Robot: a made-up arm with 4 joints. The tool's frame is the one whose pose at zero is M.
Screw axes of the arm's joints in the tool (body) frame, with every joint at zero. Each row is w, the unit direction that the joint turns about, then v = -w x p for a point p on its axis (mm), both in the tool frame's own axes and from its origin. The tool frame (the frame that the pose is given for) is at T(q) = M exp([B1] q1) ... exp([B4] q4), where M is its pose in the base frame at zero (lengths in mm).
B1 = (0, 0, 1, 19.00, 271.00, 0.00)
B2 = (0, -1, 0, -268.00, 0.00, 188.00)
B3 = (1, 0, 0, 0.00, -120.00, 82.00)
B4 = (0, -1, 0, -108.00, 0.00, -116.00)
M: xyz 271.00 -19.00 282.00 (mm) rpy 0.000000 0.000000 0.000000 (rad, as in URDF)
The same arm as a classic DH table. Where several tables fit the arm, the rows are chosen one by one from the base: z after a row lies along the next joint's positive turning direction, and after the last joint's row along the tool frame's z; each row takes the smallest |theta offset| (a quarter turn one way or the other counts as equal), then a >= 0, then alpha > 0; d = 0 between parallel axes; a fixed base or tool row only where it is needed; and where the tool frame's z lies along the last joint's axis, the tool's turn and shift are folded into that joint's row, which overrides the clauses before.
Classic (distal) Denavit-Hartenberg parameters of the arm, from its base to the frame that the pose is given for. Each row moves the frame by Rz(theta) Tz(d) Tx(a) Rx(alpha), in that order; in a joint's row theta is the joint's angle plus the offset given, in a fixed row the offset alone. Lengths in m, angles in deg.
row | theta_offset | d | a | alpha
joint 1 | 0.00 | 0.0140 | 0.0830 | 90.00
joint 2 | 90.00 | 0.1010 | 0.1480 | 90.00
joint 3 | 0.00 | 0.3040 | 0.0120 | -90.00
joint 4 | 90.00 | -0.0820 | 0.1160 | 90.00
tool (fixed) | 180.00 | 0.1080 | 0.0000 | 0.00

